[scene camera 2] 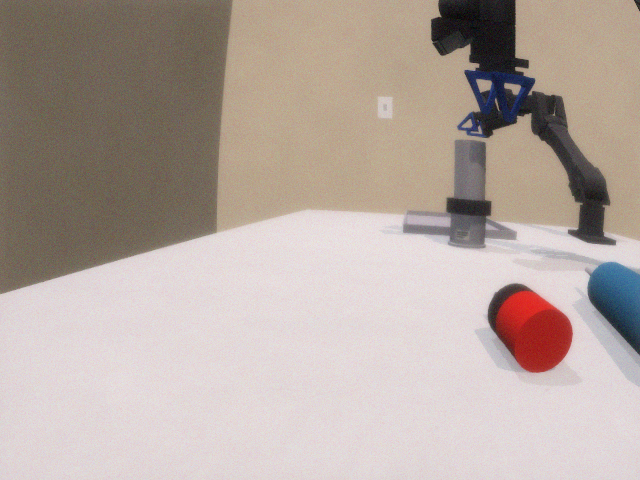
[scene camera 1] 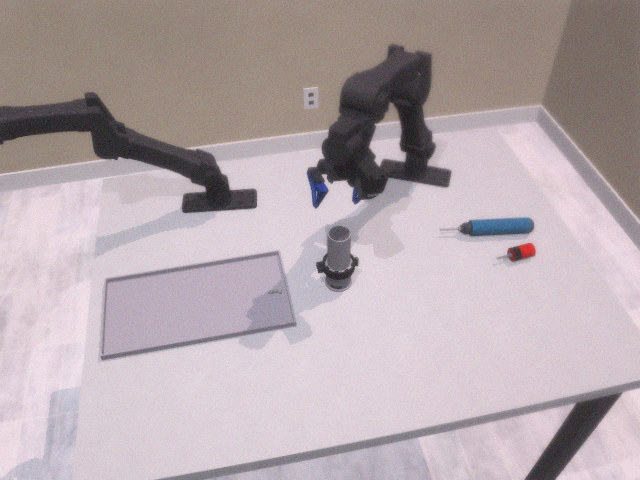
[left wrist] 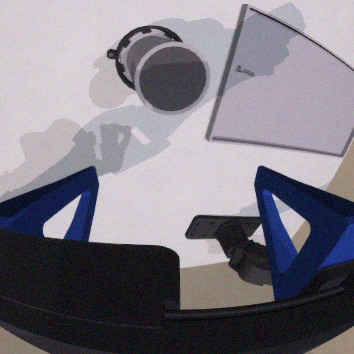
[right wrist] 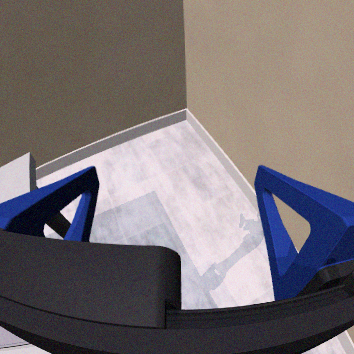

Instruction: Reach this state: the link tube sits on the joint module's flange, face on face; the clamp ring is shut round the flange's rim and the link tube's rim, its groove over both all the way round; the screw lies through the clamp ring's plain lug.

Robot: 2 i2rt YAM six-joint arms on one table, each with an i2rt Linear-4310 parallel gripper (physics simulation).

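Places are measured from the left arm's base along level axes (x ahead, y down, z left), in centimetres.
Where they show: left gripper, fingertip midpoint: [scene camera 2: 496,118] [scene camera 1: 334,204] [left wrist: 176,174]; right gripper, fingertip midpoint: [scene camera 2: 462,130] [right wrist: 176,174]; left arm's base at its link origin: [scene camera 1: 414,174]; right arm's base at its link origin: [scene camera 2: 589,238] [scene camera 1: 220,202] [left wrist: 225,225].
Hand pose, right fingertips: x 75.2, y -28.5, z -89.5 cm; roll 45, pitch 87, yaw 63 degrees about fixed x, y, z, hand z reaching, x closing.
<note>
Each offset is from my right fingertips to the top centre of the thing. "pt": to the spot under its first point.
The grey link tube @[dy +12.5, dx -31.2, dz +78.4 cm] [scene camera 1: 339,247] stands upright on the joint module @[dy +22.2, dx -31.3, dz +78.4 cm] [scene camera 1: 338,281] near the table's middle. The black clamp ring @[pt dy +20.1, dx -28.7, dz +78.5 cm] [scene camera 1: 336,265] sits round the joint between them, and it also shows in the left wrist view [left wrist: 121,57]. The small screw @[dy +27.1, dx -23.8, dz +65.3 cm] [scene camera 1: 273,292] lies on the grey tray @[dy +26.9, dx -16.4, dz +49.0 cm] [scene camera 1: 196,305] near its right edge, apart from the ring; the left wrist view shows it too @[pt dy +27.5, dx -24.0, dz +65.4 cm] [left wrist: 245,71]. My left gripper [scene camera 1: 335,193] is open and empty, above and behind the tube. My right gripper [right wrist: 176,174] is open and empty, out over the floor beyond the table.
A blue screwdriver @[pt dy +24.9, dx -55.7, dz +112.7 cm] [scene camera 1: 496,226] and a short red screwdriver @[dy +25.1, dx -49.3, dz +117.8 cm] [scene camera 1: 521,251] lie to the right of the tube. The right arm's base [scene camera 1: 219,198] stands behind the tray, and the left arm's base [scene camera 1: 415,172] is at the back.
</note>
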